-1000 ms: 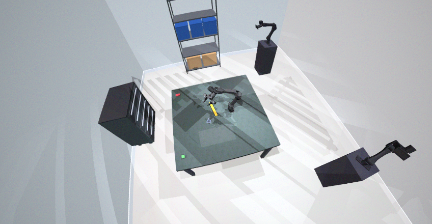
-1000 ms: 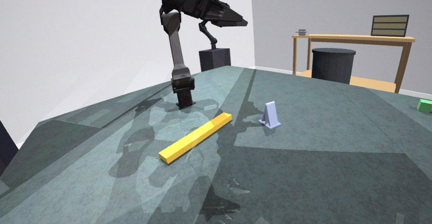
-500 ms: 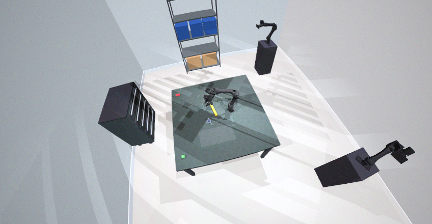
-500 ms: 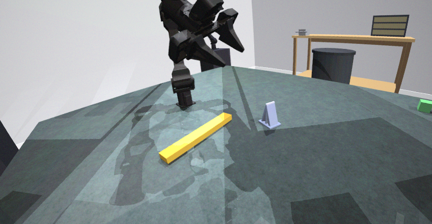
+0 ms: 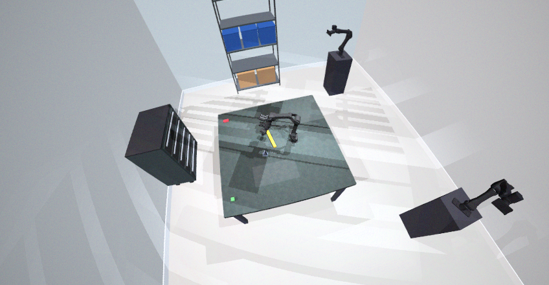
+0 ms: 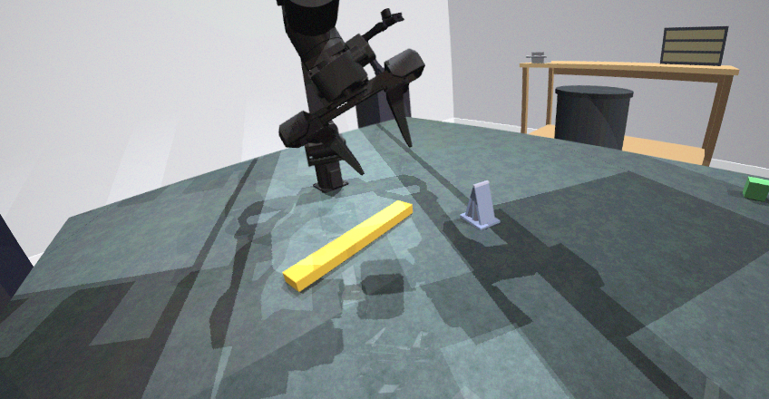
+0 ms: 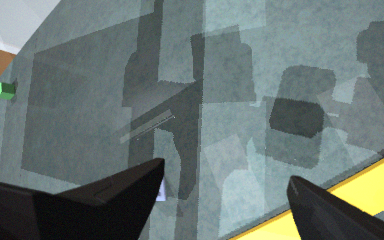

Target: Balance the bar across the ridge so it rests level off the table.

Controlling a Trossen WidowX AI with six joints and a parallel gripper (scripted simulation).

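Right now the yellow bar is 140 mm below my gripper tip, 70 mm behind it and 20 mm to the right of it. The rest, counted from my gripper tip: small red block (430 mm to the right, 420 mm ahead, 140 mm below); then small green block (570 mm to the left, 420 mm ahead, 130 mm below).
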